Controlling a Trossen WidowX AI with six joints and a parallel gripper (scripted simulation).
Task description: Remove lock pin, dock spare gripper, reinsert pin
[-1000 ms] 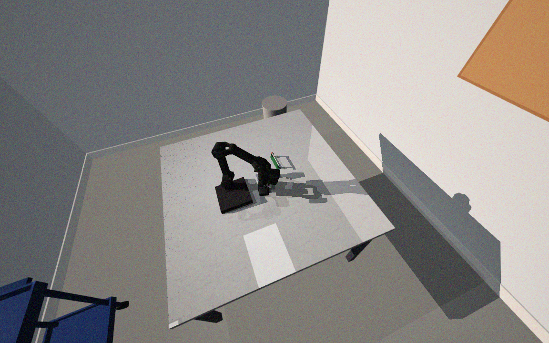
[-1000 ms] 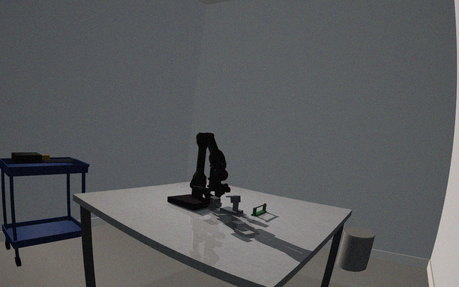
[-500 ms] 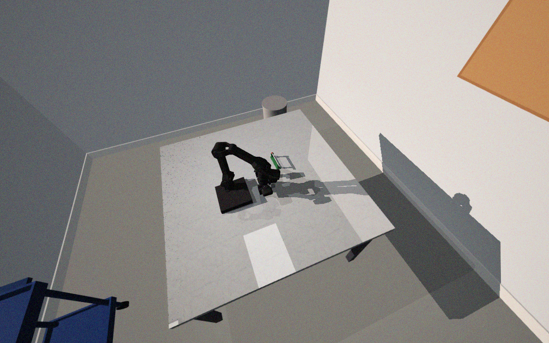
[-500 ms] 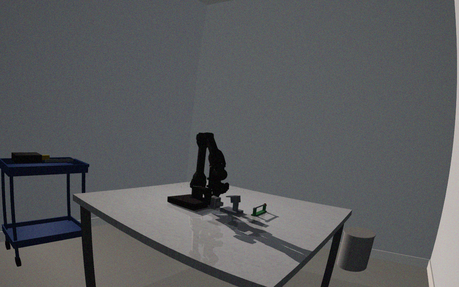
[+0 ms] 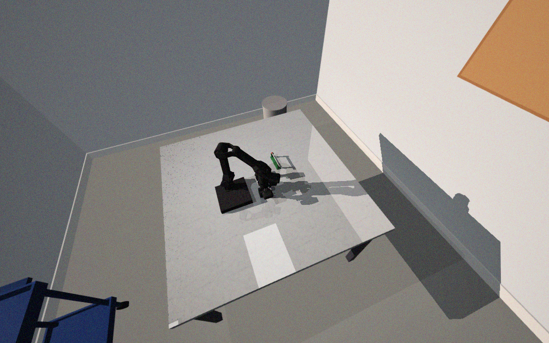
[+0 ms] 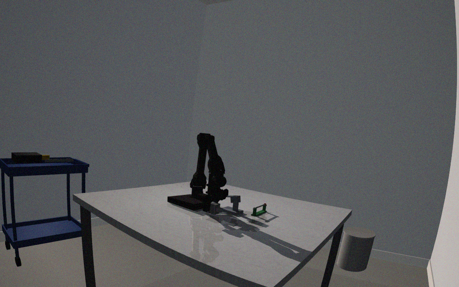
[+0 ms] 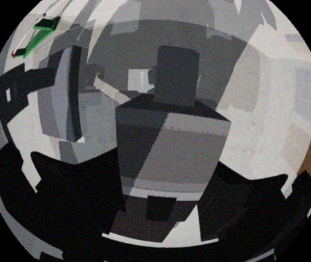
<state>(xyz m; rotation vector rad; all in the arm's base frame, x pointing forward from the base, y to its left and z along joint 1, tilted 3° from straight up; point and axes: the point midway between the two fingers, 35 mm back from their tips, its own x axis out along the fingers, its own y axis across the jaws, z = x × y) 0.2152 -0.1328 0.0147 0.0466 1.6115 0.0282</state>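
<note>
Right now the spare gripper is 2 cm above my gripper tip and 1 cm ahead of it. From my gripper tip the other things lie so: mount (14 cm to the left, 5 cm ahead, 3 cm above); green rack (24 cm to the left, 17 cm ahead).
</note>
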